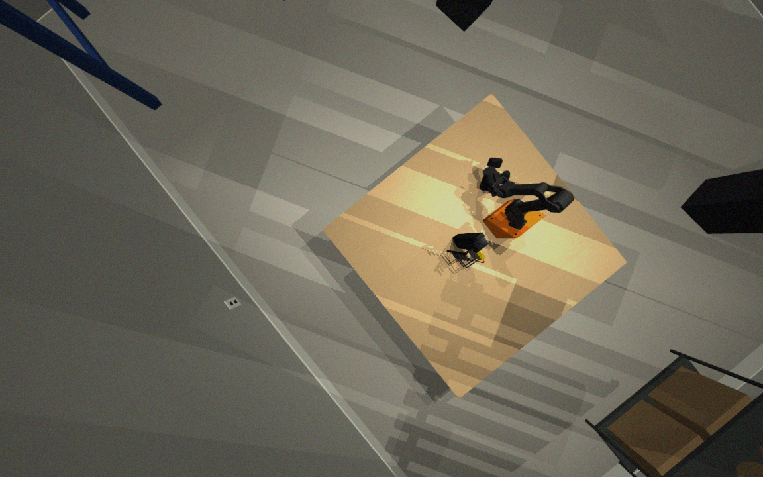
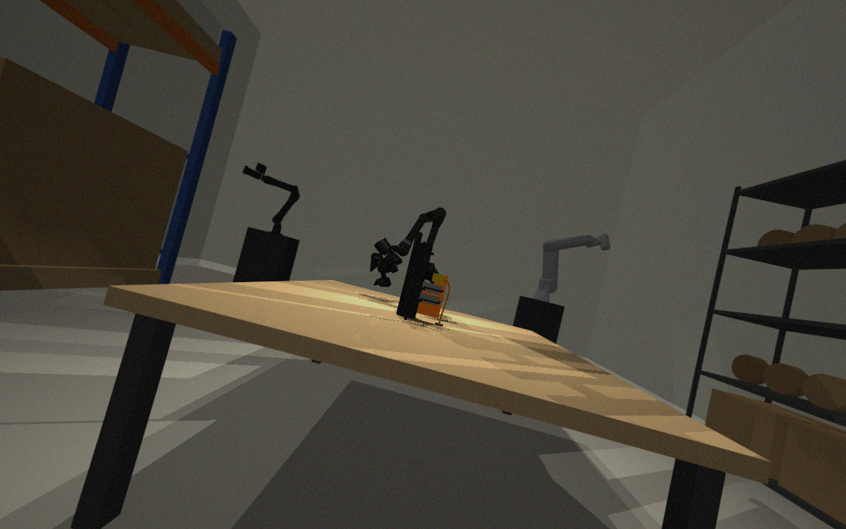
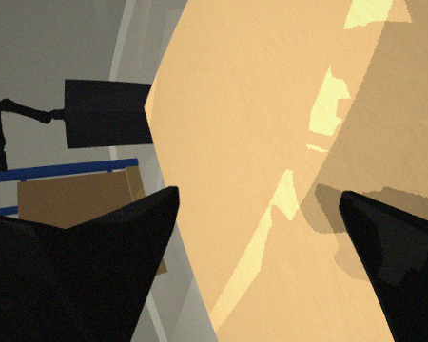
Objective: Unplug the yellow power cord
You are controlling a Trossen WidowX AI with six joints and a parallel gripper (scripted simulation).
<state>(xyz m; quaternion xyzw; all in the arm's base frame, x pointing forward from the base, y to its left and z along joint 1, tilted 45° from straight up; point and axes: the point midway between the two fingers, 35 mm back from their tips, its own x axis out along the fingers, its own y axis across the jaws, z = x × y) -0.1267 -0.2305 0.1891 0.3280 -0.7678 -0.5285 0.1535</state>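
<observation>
Right now the yellow plug is 410 mm ahead of my gripper tip, 260 mm to the left of it and 90 mm above it.
</observation>
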